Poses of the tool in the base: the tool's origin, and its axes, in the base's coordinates. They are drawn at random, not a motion.
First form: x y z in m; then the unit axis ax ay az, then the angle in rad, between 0 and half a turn.
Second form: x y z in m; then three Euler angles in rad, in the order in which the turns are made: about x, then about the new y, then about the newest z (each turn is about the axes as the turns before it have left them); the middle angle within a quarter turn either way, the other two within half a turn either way. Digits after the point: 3 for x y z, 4 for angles.
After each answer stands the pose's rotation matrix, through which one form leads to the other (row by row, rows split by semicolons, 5 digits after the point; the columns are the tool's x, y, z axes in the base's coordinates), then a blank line. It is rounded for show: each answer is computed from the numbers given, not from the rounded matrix.
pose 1, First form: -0.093 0.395 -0.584 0.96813 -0.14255 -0.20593 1.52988
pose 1, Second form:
-0.093 0.395 -0.584 1.4842 -0.3402 -0.0779
0.93984 0.07340 -0.33364; -0.33812 0.06039 -0.93916; -0.04878 0.99547 0.08158

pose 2, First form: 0.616 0.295 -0.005 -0.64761 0.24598 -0.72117 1.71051
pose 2, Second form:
0.616 0.295 -0.005 -0.7697 0.8878 -1.0046
0.33855 0.53266 0.77567; -0.89563 -0.07033 0.43920; 0.28850 -0.84340 0.45326

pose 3, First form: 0.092 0.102 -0.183 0.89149 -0.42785 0.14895 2.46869
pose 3, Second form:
0.092 0.102 -0.183 2.4081 -0.0300 0.8834
0.63425 -0.77254 -0.03003; -0.58687 -0.45581 -0.66920; 0.50329 0.44206 -0.74248

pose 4, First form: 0.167 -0.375 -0.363 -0.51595 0.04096 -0.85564 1.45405
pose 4, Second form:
0.167 -0.375 -0.363 -0.5627 0.4453 -1.1705
0.35168 0.83114 0.43073; -0.86849 0.11796 0.48147; 0.34936 -0.54340 0.76332

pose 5, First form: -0.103 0.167 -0.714 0.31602 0.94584 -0.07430 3.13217
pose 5, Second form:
-0.103 0.167 -0.714 2.9975 -0.0381 -2.4994
-0.80022 0.59849 -0.03805; 0.59709 0.78923 -0.14353; -0.05587 -0.13757 -0.98891

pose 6, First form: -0.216 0.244 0.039 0.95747 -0.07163 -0.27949 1.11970
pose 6, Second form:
-0.216 0.244 0.039 1.0569 -0.2171 -0.2197
0.95305 0.21285 -0.21541; -0.29022 0.43885 -0.85040; -0.08648 0.87299 0.48001

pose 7, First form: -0.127 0.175 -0.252 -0.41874 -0.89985 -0.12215 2.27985
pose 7, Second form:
-0.127 0.175 -0.252 -2.4687 -0.6416 -2.0391
-0.36160 0.71486 -0.59852; 0.52944 0.68585 0.49930; 0.76742 -0.13633 -0.62648

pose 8, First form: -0.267 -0.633 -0.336 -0.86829 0.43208 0.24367 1.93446
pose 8, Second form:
-0.267 -0.633 -0.336 -1.8516 0.1173 0.8352
0.66640 -0.73636 0.11699; -0.28089 -0.10260 0.95424; -0.69066 -0.66877 -0.27521

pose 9, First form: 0.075 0.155 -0.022 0.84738 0.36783 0.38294 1.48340
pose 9, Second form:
0.075 0.155 -0.022 1.2711 0.7243 0.1299
0.74267 -0.09699 0.66260; 0.66597 0.21078 -0.71559; -0.07025 0.97271 0.22113

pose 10, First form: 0.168 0.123 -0.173 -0.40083 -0.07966 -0.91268 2.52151
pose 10, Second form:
0.168 0.123 -0.173 -0.4821 0.6653 -2.2970
-0.52241 0.58828 0.61727; -0.47245 -0.80232 0.36480; 0.70985 -0.10105 0.69707

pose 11, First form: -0.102 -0.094 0.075 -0.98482 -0.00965 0.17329 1.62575
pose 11, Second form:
-0.102 -0.094 0.075 -1.5945 -0.1908 0.1668
0.96822 -0.16300 -0.18967; 0.18305 -0.05483 0.98157; -0.17040 -0.98510 -0.02325

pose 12, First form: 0.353 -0.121 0.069 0.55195 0.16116 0.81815 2.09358
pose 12, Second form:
0.353 -0.121 0.069 0.5077 0.9557 1.6446
-0.04253 -0.57551 0.81669; 0.84224 -0.46035 -0.28054; 0.53742 0.67592 0.50430

